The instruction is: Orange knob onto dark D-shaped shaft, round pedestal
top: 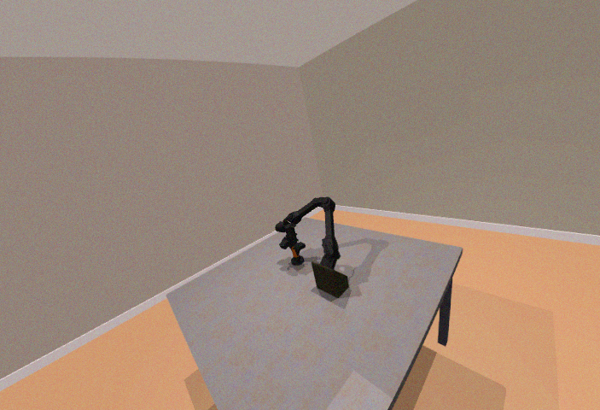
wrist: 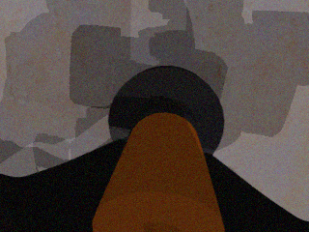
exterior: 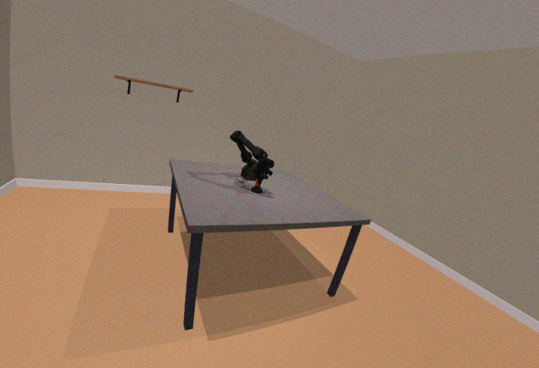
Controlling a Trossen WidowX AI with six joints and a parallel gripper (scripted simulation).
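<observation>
Now: the orange knob 2 cm above my gripper tip. The rest, counted from my gripper tip: pedestal with shaft 3 cm below.
</observation>
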